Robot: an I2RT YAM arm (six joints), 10 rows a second.
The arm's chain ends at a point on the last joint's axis. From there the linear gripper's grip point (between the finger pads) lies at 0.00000 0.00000 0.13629 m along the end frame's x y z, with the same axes.
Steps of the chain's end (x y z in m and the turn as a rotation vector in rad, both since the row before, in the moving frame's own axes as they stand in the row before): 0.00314, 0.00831, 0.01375, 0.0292, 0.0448, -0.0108; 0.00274, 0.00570, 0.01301, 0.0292, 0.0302, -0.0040; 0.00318, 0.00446, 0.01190, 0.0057, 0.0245, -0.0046; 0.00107, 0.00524, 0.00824, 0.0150, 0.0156, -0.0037; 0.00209, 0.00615, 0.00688, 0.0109, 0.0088, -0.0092
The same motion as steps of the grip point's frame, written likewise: 0.00922, 0.00430, 0.01356, 0.0292, 0.0448, -0.0108; 0.00685, 0.00171, 0.01289, 0.0292, 0.0302, -0.0040; 0.00652, 0.00368, 0.01186, 0.0057, 0.0245, -0.0046; 0.00319, 0.00319, 0.00821, 0.0150, 0.0156, -0.0037; 0.00328, 0.00466, 0.00687, 0.0109, 0.0088, -0.0092
